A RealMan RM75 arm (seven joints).
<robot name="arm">
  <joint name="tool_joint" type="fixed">
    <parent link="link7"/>
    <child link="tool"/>
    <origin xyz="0 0 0"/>
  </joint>
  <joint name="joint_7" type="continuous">
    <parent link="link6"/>
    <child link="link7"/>
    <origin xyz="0 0 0.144"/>
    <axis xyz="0 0 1"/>
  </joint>
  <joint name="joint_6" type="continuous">
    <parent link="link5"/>
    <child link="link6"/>
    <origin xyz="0 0 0"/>
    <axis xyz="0 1 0"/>
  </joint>
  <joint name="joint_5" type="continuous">
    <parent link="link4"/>
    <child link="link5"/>
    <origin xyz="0 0 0.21"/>
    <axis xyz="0 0 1"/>
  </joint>
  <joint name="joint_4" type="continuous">
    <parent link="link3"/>
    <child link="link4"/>
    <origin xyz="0 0 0"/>
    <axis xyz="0 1 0"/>
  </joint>
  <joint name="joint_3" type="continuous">
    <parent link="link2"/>
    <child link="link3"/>
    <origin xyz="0 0 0.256"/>
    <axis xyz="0 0 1"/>
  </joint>
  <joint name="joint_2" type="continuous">
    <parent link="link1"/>
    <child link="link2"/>
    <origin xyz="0 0 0"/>
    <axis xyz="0 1 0"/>
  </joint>
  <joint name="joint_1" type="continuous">
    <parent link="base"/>
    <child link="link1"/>
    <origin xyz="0 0 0.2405"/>
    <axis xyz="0 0 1"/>
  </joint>
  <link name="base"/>
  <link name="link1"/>
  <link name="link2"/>
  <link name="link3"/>
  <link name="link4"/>
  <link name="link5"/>
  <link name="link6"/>
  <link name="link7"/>
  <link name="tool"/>
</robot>
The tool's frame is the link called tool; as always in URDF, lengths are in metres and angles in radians. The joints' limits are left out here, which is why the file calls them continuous.
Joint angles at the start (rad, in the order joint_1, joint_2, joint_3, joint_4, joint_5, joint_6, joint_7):
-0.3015, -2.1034, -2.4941, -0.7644, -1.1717, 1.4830, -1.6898
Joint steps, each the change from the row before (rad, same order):
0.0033, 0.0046, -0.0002, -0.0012, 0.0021, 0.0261, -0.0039
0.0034, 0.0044, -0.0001, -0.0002, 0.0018, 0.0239, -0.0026
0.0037, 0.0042, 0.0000, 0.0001, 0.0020, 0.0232, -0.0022
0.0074, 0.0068, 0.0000, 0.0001, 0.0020, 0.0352, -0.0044
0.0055, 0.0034, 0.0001, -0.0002, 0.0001, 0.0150, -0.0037
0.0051, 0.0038, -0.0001, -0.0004, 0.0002, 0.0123, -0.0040
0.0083, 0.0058, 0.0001, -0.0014, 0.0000, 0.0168, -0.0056
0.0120, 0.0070, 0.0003, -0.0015, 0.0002, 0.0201, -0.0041
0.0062, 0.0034, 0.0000, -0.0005, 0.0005, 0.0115, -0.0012
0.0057, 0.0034, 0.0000, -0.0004, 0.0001, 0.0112, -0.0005
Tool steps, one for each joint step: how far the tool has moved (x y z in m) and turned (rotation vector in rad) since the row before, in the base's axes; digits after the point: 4 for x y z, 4 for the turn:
0.0008, -0.0032, 0.0013, -0.0159, -0.0102, -0.0089
0.0006, -0.0031, 0.0011, -0.0148, -0.0093, -0.0081
0.0004, -0.0033, 0.0010, -0.0148, -0.0090, -0.0075
0.0002, -0.0055, 0.0018, -0.0219, -0.0144, -0.0087
-0.0006, -0.0030, 0.0011, -0.0092, -0.0069, -0.0001
-0.0008, -0.0026, 0.0014, -0.0074, -0.0049, 0.0013
-0.0015, -0.0039, 0.0022, -0.0096, -0.0057, 0.0027
-0.0023, -0.0054, 0.0027, -0.0111, -0.0056, 0.0033
-0.0011, -0.0030, 0.0012, -0.0065, -0.0033, 0.0006
-0.0009, -0.0028, 0.0013, -0.0058, -0.0032, -0.0003

